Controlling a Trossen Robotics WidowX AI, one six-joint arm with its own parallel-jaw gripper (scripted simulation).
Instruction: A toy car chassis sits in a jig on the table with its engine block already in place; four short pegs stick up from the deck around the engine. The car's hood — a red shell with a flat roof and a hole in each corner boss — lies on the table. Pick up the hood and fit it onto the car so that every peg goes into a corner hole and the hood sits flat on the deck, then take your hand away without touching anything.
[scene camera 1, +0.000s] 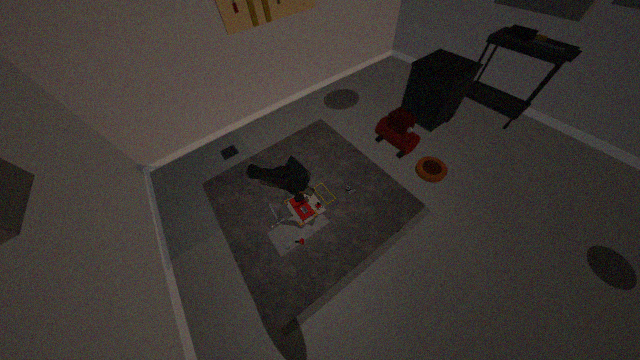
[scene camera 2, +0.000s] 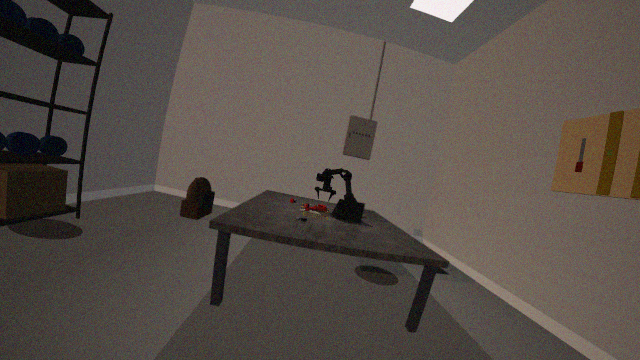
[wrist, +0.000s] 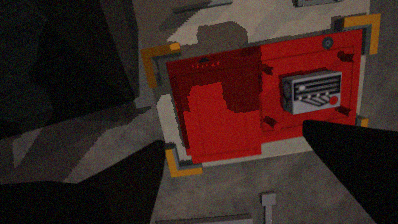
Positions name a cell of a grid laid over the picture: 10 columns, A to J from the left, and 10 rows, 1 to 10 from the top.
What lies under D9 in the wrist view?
My gripper.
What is my gripper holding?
Nothing.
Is my gripper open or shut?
Open.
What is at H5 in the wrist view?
A grey engine block.
